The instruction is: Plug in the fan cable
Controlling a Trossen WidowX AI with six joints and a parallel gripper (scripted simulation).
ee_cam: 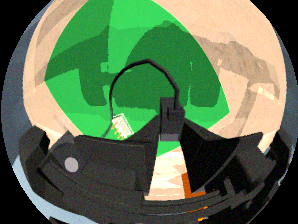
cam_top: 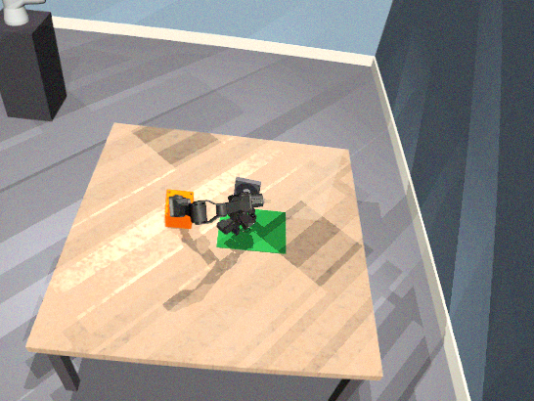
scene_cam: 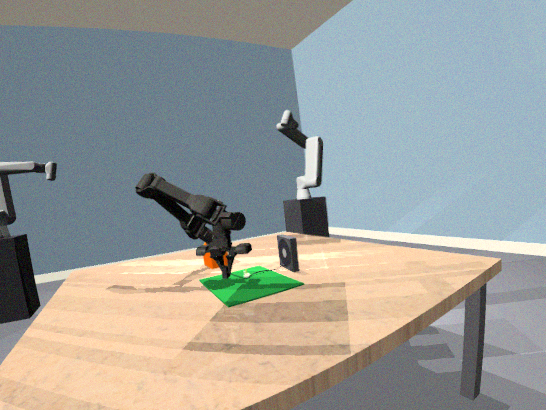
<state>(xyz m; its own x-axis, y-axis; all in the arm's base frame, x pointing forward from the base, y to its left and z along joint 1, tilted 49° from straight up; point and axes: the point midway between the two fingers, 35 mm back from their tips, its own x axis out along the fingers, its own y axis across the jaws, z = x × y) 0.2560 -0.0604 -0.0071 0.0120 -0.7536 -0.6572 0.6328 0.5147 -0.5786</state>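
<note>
Right now my gripper tip is 80 mm short of the green board, 40 mm to the right of it and 40 mm above it. From my gripper tip the other things lie so: black fan 40 mm ahead, 220 mm to the left, 40 mm above; dark cable plug 10 mm ahead, 10 mm above.
</note>
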